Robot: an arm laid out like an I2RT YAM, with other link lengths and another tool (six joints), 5 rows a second.
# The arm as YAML. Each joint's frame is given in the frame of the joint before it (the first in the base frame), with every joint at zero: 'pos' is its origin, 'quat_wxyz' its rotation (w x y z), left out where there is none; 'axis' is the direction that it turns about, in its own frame. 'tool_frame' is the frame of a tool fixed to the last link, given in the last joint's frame.
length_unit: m
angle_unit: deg
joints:
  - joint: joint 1
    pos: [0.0, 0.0, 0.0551]
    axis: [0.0, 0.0, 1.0]
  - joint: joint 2
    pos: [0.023, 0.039, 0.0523]
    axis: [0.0, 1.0, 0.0]
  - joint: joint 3
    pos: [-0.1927, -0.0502, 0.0]
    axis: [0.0, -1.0, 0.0]
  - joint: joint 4
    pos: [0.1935, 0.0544, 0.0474]
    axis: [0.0, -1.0, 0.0]
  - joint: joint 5
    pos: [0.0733, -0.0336, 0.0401]
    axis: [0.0, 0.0, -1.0]
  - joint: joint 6
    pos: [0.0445, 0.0, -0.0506]
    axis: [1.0, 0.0, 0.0]
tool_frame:
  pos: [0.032, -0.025, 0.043]
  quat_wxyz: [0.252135, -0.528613, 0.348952, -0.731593]
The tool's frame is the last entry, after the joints.
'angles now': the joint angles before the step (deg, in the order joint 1, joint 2, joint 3, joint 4, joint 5, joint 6). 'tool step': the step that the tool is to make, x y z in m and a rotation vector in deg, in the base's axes. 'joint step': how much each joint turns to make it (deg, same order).
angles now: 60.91, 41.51, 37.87, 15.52, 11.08, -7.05
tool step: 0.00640, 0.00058, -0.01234, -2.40, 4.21, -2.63
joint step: 0.00, 0.38, 0.00, -4.23, 3.01, 2.09
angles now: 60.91, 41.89, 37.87, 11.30, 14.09, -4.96
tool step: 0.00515, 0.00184, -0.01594, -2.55, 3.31, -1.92
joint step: 0.00, 0.61, -1.29, -2.34, 2.06, 1.53
